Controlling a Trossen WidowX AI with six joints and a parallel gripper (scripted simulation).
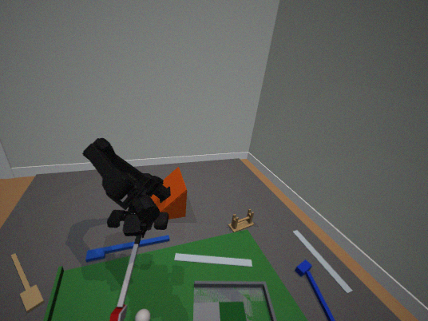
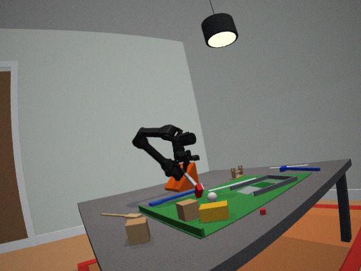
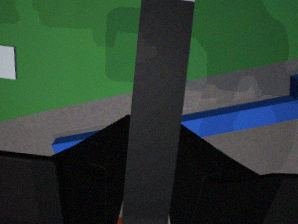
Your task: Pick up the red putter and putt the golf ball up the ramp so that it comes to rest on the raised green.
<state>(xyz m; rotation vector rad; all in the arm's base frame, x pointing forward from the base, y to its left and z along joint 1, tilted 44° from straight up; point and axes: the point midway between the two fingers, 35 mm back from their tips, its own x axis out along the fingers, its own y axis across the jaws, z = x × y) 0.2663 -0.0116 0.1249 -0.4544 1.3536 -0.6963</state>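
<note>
Now: the red putter 12 cm ahead of my gripper tip, 2 cm to the right of it and 1 cm below it. Also, from my gripper tip: white golf ball 22 cm ahead, 9 cm below, 1 cm to the left; wooden stand 44 cm to the left, 11 cm behind, 8 cm below; green mat 21 cm ahead, 13 cm to the left, 11 cm below.
</note>
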